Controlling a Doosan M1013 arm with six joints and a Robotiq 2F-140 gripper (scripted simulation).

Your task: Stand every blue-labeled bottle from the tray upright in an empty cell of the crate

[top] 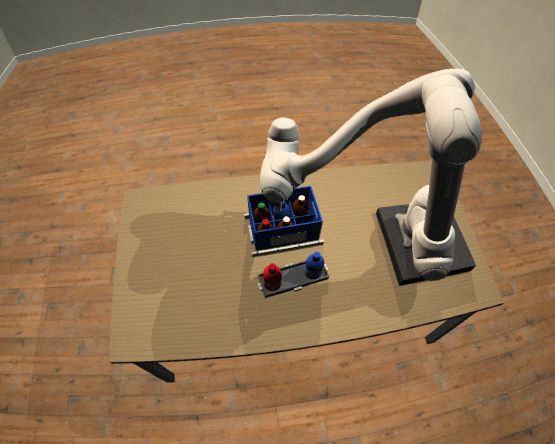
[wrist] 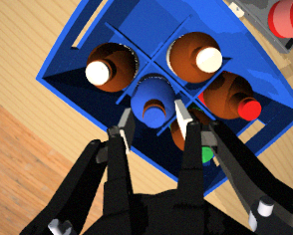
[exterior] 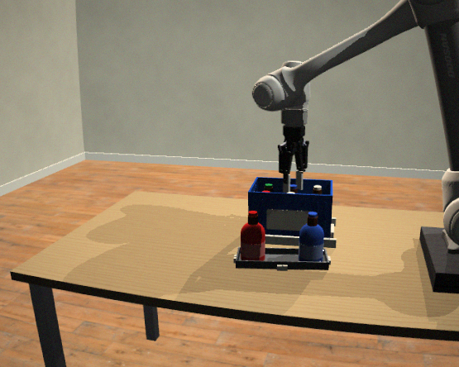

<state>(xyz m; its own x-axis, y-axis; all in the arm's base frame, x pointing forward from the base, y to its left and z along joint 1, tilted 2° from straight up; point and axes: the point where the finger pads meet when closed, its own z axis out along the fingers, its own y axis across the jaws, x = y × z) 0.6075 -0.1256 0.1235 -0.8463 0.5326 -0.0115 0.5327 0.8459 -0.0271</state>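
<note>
My hand is 1 cm past the blue crate, 4 cm to the right of it and 9 cm above it. The rest, counted from my hand: dark tray 3 cm behind, 28 cm to the left, 16 cm below; red-labeled bottle 6 cm ahead, 29 cm to the left, 9 cm below.
</note>
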